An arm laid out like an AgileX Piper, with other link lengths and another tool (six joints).
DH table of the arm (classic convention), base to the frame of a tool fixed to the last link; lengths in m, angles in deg. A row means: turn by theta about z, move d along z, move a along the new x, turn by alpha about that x. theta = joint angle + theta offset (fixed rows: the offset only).
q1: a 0, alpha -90, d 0.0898, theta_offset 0
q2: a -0.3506, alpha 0, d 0, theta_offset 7.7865
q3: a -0.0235, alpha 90, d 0, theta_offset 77.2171
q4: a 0, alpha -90, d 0.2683, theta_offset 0
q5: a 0, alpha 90, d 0, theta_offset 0
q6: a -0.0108, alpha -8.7, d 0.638, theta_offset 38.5
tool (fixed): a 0, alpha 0, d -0.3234, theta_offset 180
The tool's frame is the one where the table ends.
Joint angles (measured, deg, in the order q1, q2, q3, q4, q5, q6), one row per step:
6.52 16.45 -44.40 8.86 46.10 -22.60
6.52 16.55 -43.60 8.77 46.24 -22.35
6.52 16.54 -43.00 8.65 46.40 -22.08
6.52 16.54 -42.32 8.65 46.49 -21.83
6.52 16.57 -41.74 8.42 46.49 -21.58
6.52 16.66 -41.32 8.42 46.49 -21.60
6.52 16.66 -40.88 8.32 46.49 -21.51
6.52 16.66 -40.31 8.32 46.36 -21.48
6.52 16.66 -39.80 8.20 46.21 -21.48
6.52 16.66 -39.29 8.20 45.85 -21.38
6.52 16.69 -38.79 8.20 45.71 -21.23
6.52 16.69 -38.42 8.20 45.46 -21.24
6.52 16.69 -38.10 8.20 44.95 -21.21
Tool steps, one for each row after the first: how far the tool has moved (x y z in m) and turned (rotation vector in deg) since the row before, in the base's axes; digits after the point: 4 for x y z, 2 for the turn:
0.0013 -0.0001 -0.0086 0.03 1.08 -0.09
0.0005 -0.0003 -0.0065 0.06 0.79 -0.11
0.0006 0.0002 -0.0069 0.14 0.82 -0.05
0.0007 -0.0008 -0.0056 -0.03 0.64 -0.18
0.0007 0.0001 -0.0042 -0.08 0.50 0.01
0.0004 -0.0004 -0.0041 -0.05 0.45 -0.07
0.0007 0.0000 -0.0046 -0.01 0.45 -0.03
0.0007 -0.0005 -0.0039 -0.14 0.35 -0.08
0.0010 -0.0001 -0.0029 0.10 0.18 -0.08
0.0006 0.0000 -0.0041 0.10 0.42 -0.06
0.0007 -0.0001 -0.0021 -0.01 0.12 -0.03
0.0011 -0.0001 -0.0003 0.08 -0.17 -0.07

